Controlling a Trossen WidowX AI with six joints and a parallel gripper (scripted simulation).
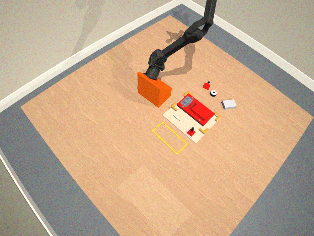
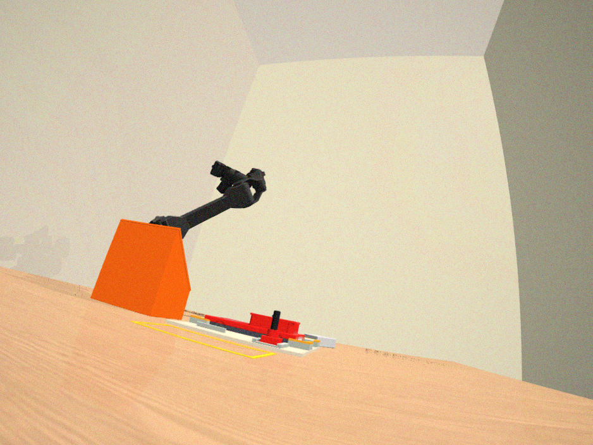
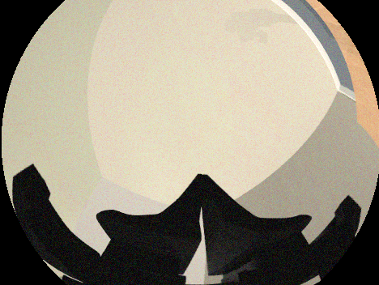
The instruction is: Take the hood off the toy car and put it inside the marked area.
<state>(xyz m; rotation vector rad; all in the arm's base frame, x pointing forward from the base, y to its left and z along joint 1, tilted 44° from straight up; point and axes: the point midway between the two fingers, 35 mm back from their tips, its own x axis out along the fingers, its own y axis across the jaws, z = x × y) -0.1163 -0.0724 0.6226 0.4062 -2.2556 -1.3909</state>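
The black-and-white wheel lies 49 cm ahead of my gripper tip, 7 cm to the right of it and 61 cm below it. Also, from my gripper tip: red hood (55 cm ahead, 24 cm to the right, 58 cm below); beige base plate (53 cm ahead, 28 cm to the right, 61 cm below).
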